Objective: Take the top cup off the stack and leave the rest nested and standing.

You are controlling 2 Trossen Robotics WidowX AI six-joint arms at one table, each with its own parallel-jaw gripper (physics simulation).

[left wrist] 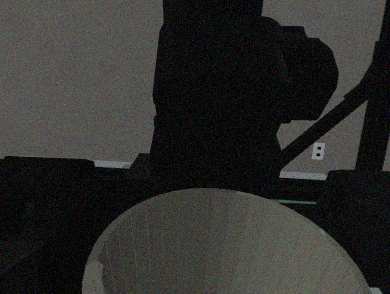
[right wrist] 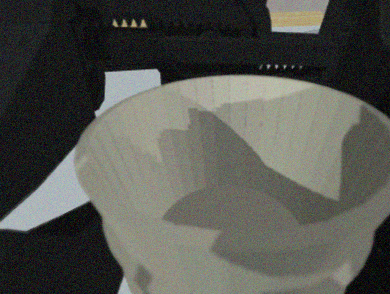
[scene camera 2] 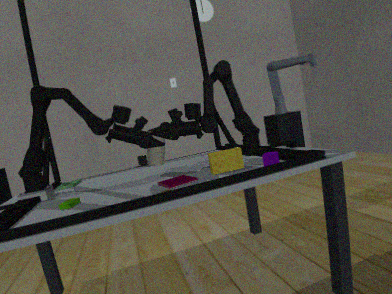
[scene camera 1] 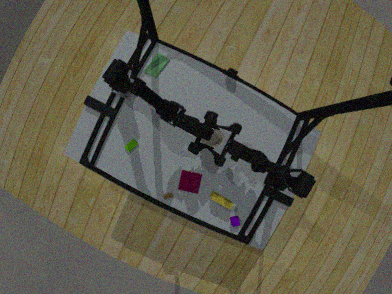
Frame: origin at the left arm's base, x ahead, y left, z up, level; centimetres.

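Where they show: left gripper, between the fingertips: (left wrist: 220, 210) (right wrist: 249, 221) (scene camera 2: 149, 132) (scene camera 1: 209, 135); right gripper, between the fingertips: (right wrist: 220, 183) (scene camera 2: 163, 144) (scene camera 1: 217, 140); left arm's base, origin of its link: (scene camera 2: 252, 148) (scene camera 1: 276, 178); right arm's base, origin of its link: (scene camera 2: 35, 190) (scene camera 1: 123, 85).
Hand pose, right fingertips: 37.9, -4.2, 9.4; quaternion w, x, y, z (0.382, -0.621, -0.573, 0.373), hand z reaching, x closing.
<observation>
Things, the pixels of their centre, and the offset from my right fingertips, as dx, dy, dz. "spot": a spot on its surface instead. Level surfaces: height alone.
- grey table, height of its surface: dz -11.5
- magenta square, a spot on its surface: (scene camera 2: 177, 181) (scene camera 1: 187, 185) spot: +3.0, +25.2, -10.7
- yellow sponge, middle of its body: (scene camera 2: 225, 160) (scene camera 1: 221, 199) -14.9, +24.8, -8.0
- purple cube, middle of its body: (scene camera 2: 270, 159) (scene camera 1: 235, 221) -27.1, +32.9, -9.5
- small brown block, middle of its body: (scene camera 1: 168, 196) +9.4, +34.0, -11.1
- green block, middle of its body: (scene camera 2: 69, 203) (scene camera 1: 131, 145) +36.1, +18.5, -10.8
- green card, middle of its body: (scene camera 2: 69, 184) (scene camera 1: 156, 65) +41.7, -23.4, -11.0
The beige cup stack (scene camera 1: 216, 138) (scene camera 2: 156, 155) is near the middle of the grey table (scene camera 1: 200, 87) (scene camera 2: 122, 182), low over its top; I cannot tell if it touches. It fills the right wrist view (right wrist: 211, 189) and the bottom of the left wrist view (left wrist: 211, 242). My right gripper (scene camera 1: 207, 135) (scene camera 2: 157, 143) comes from the left and is shut on the stack near its rim. My left gripper (scene camera 1: 219, 141) (scene camera 2: 157, 132) comes from the right, wide open, with its fingers on either side of the stack's top and just above it. How many cups are nested is hidden.
A magenta square (scene camera 1: 190, 181) (scene camera 2: 177, 181), a yellow sponge (scene camera 1: 221, 200) (scene camera 2: 226, 160), a purple cube (scene camera 1: 235, 221) (scene camera 2: 270, 158) and a small brown block (scene camera 1: 168, 195) lie near the front edge. A green block (scene camera 1: 131, 144) (scene camera 2: 69, 203) and a green card (scene camera 1: 157, 65) lie at the left.
</observation>
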